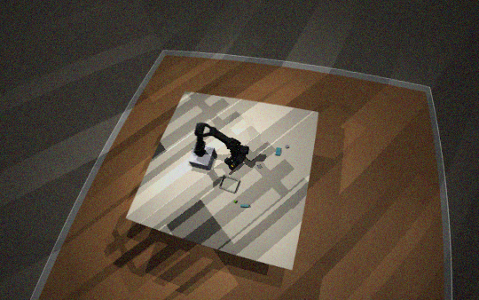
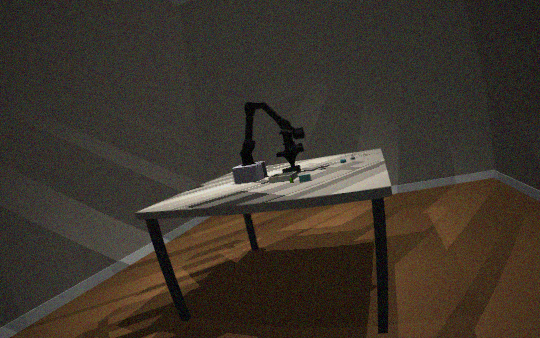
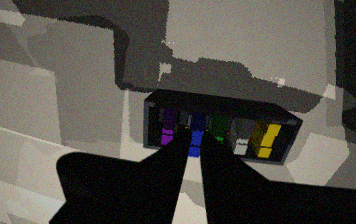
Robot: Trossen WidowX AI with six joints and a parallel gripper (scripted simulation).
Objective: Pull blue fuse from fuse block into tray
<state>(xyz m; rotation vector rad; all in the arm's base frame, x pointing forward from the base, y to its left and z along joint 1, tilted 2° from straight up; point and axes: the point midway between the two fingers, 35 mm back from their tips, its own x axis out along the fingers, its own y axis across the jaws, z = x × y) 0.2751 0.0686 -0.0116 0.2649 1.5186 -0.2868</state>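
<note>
Now: the purple fuse 20 mm to the left of my gripper tip, 20 mm below it and 10 mm ahead of it. Also, from my gripper tip: blue fuse (10 mm below); then shallow dark-rimmed tray (190 mm to the right, 40 mm below, 20 mm ahead).
</note>
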